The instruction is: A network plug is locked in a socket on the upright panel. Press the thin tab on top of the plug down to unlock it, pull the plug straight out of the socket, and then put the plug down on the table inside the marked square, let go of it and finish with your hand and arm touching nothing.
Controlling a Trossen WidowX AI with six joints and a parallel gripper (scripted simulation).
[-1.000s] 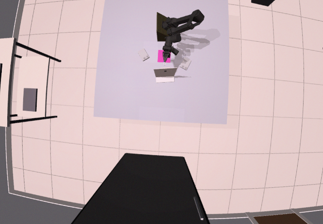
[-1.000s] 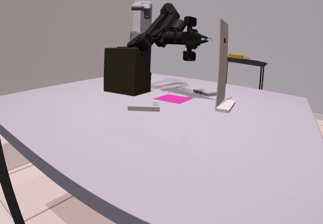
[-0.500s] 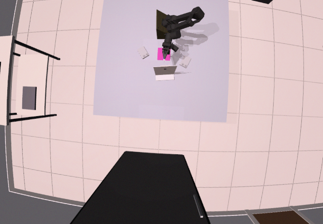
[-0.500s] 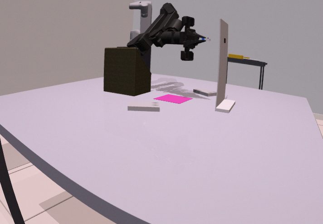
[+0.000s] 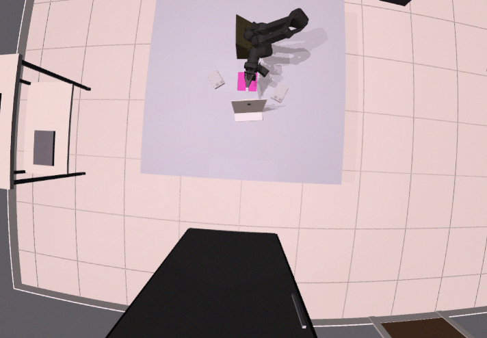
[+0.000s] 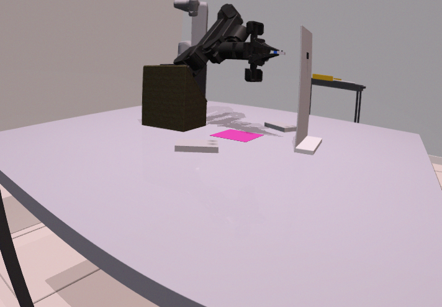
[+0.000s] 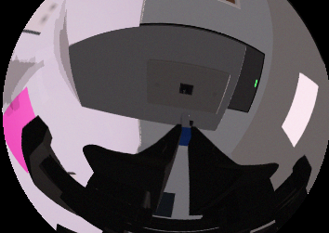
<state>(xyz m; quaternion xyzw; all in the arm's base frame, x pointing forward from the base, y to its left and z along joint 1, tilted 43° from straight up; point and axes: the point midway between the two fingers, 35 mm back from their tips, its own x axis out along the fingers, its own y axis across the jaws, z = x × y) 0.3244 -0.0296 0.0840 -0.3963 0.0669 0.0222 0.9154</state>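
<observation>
My gripper tip is now 12 cm past the magenta marked square, 1 cm to the left of it and 26 cm above it. The rest, counted from my gripper tip: upright white panel (9 cm ahead, 2 cm to the left, 10 cm below).
</observation>
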